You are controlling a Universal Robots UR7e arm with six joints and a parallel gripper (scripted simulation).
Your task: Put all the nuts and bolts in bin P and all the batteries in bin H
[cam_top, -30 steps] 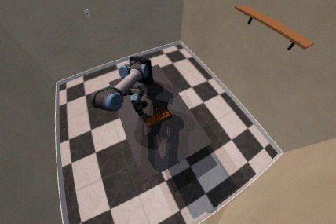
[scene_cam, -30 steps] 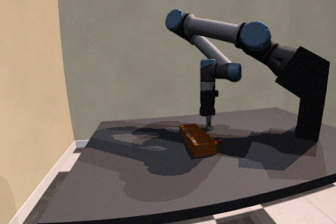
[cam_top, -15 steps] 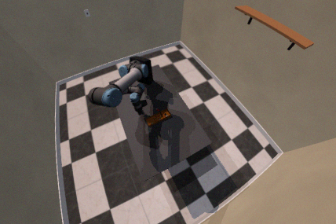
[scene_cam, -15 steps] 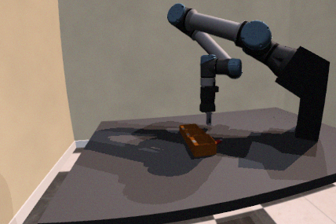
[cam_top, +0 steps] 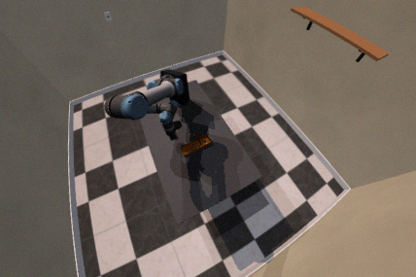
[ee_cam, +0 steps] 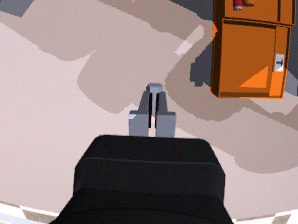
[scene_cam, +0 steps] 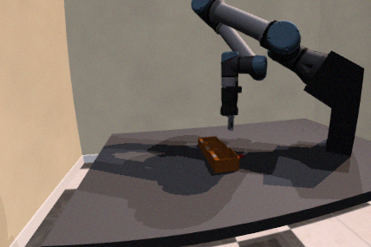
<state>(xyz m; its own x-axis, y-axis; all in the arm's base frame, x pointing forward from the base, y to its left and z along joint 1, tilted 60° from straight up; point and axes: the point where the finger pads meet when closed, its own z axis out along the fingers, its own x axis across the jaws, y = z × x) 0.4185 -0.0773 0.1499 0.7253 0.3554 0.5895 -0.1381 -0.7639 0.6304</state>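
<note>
Right now the dark nut is 19 cm to the left of my hand, 13 cm ahead of it and 6 cm below it. The rest, counted from my hand: red battery: 11 cm ahead, 10 cm to the left, 6 cm below; then grey bolt: 1 cm to the left, 1 cm below; then orange three-compartment bin: 13 cm ahead, 11 cm to the left, 5 cm below.
</note>
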